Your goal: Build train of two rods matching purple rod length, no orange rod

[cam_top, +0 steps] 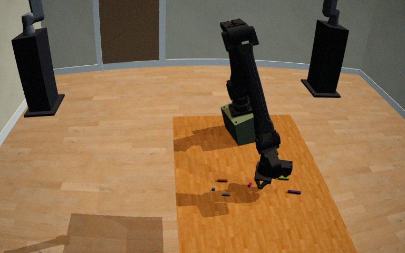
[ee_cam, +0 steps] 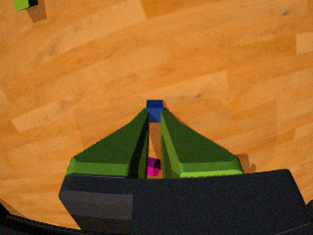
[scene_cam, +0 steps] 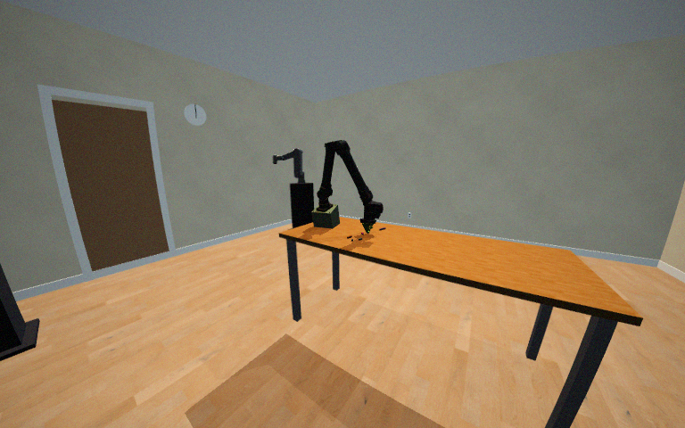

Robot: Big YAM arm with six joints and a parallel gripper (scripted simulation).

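Right now the magenta rod is 4 cm to the right of my hand, 2 cm behind it and 1 cm below it. Also, from my hand: grey rod (15 cm to the right, 2 cm ahead, 1 cm below); purple rod (14 cm to the left, 5 cm ahead, 1 cm below); lime rod (12 cm to the left, 4 cm behind, 1 cm below).
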